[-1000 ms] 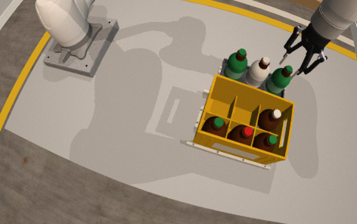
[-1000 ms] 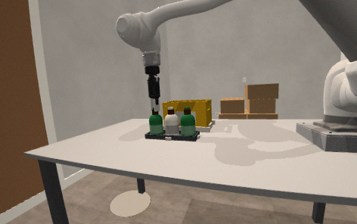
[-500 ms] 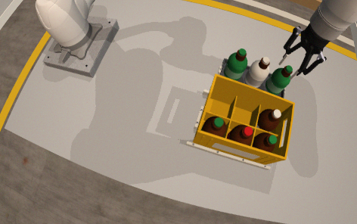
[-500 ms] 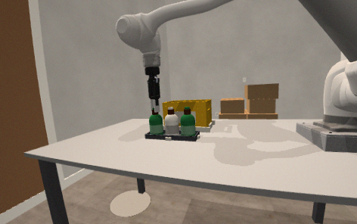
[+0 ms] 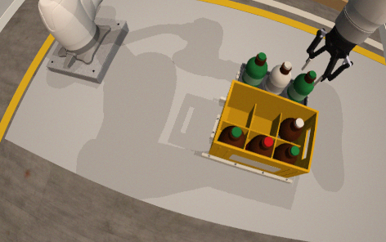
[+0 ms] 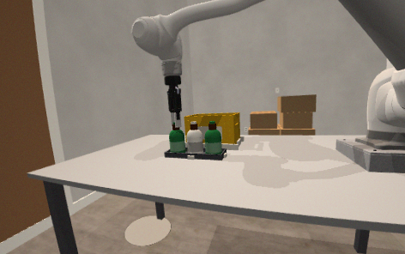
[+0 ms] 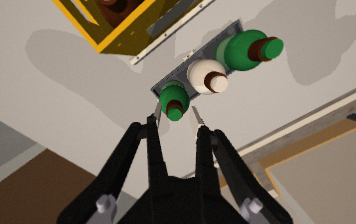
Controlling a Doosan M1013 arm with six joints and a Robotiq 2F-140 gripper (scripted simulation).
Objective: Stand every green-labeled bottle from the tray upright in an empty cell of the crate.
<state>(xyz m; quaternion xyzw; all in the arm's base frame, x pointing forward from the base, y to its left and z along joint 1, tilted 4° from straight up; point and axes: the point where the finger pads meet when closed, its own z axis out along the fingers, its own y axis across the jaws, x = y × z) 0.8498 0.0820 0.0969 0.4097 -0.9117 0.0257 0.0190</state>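
My gripper is now 90 mm past the white-labeled bottle, 10 mm to the left of it and 90 mm above it. From my hand the other things lie so: brown bottle: 20 mm behind, 190 mm to the right, 80 mm below; then yellow crate: 110 mm behind, 230 mm to the right, 90 mm below; then dark tray: 90 mm behind, 10 mm to the right, 160 mm below.
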